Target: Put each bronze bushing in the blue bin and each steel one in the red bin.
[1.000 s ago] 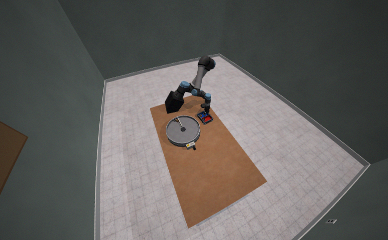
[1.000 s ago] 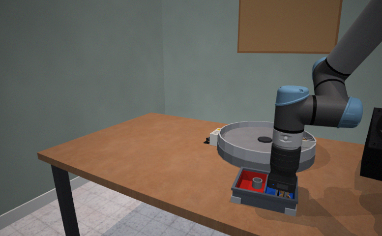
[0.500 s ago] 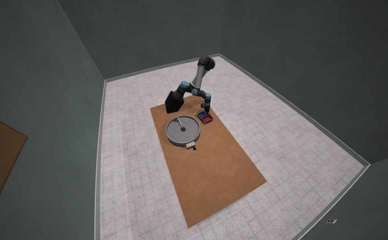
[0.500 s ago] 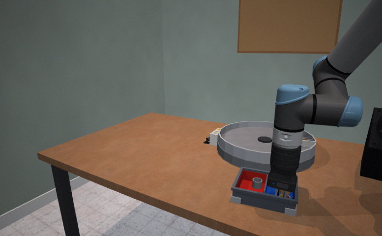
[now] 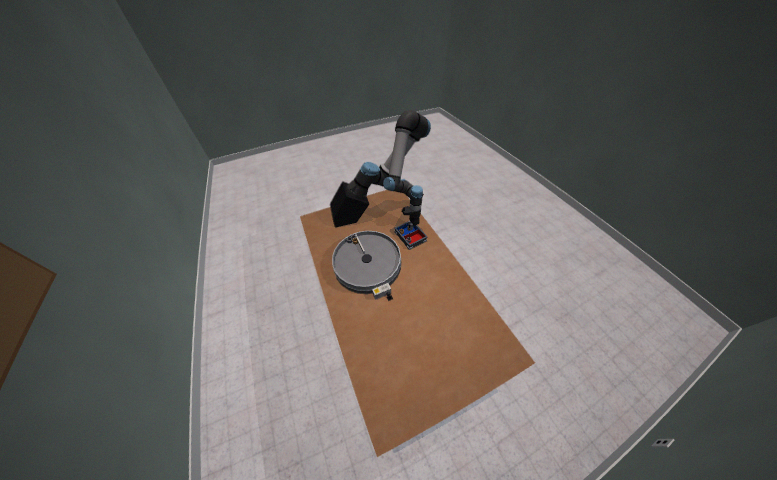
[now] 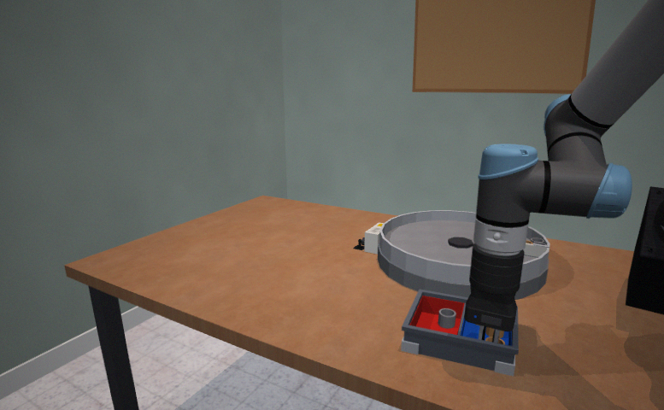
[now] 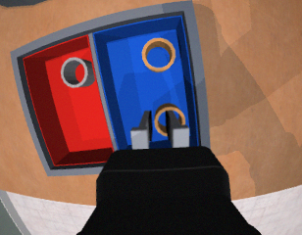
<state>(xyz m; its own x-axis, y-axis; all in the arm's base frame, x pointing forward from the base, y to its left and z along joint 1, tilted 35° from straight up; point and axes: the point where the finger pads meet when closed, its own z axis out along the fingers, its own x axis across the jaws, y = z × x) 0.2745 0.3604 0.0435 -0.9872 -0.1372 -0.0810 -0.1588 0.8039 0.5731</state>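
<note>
Right now my hand is 60 mm short of the bin, 20 mm to the left of it and 10 mm above it. From my hand the other things lie so: grey turntable: 190 mm ahead, 350 mm to the right, 20 mm above.
</note>
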